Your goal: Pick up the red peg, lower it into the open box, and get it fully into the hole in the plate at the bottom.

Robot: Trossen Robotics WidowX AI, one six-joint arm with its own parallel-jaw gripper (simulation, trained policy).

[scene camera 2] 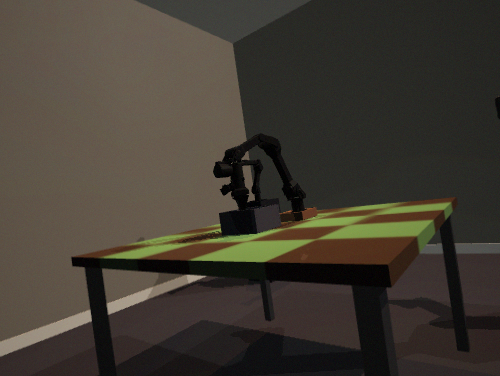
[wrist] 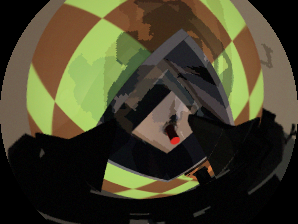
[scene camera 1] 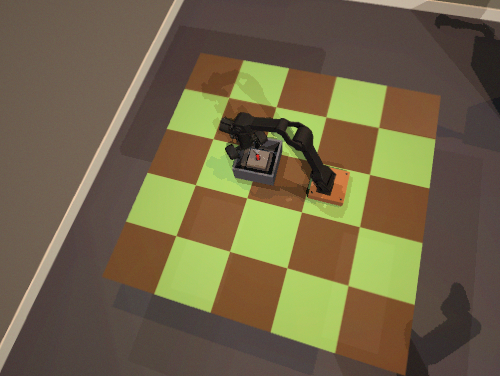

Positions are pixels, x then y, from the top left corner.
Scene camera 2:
dark box: 252, 220
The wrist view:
my gripper: 153, 120
dark box: 178, 64
pale plate: 165, 108
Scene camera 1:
dark box: 275, 147
